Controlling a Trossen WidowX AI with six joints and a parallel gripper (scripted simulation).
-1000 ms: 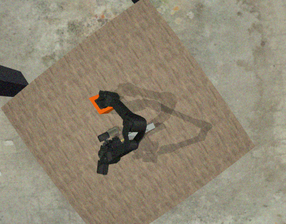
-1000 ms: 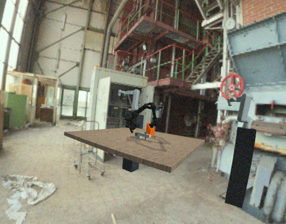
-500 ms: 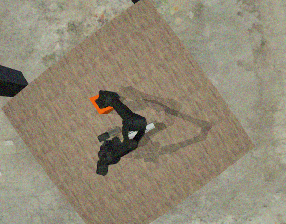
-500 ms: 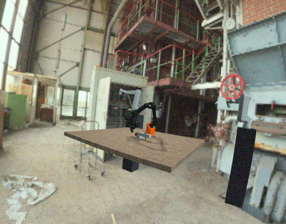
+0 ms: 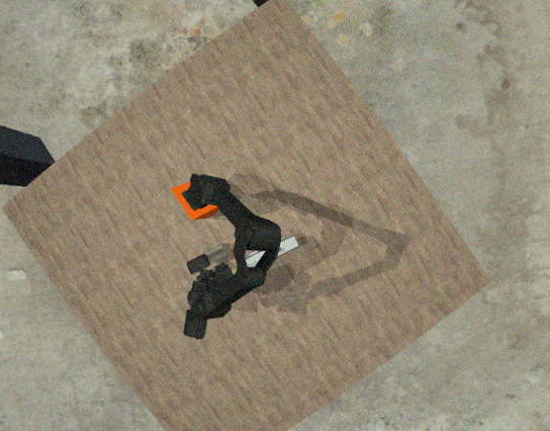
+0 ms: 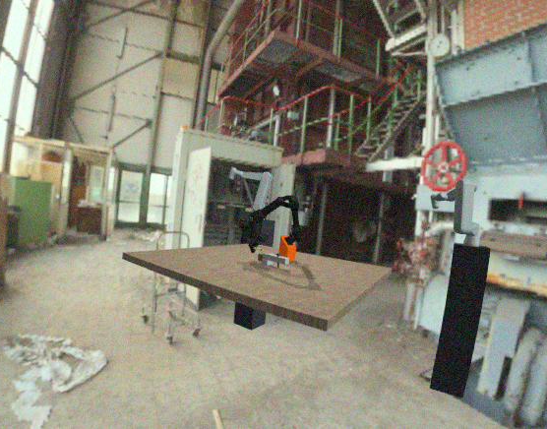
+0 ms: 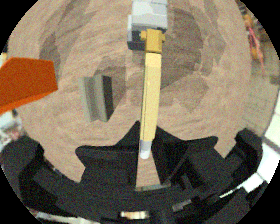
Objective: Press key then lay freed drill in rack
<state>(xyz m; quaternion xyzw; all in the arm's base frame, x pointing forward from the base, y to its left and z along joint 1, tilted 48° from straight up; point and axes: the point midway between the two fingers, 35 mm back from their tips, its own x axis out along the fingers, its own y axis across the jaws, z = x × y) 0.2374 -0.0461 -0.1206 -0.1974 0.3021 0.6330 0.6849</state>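
Right now the yellow drill is 1 cm ahead of my gripper tip, 4 cm to the left of it and 3 cm above it. Also, from my gripper tip: grey slab (7 cm behind, 4 cm to the left, 3 cm below); then dark key (4 cm ahead, 22 cm to the left).
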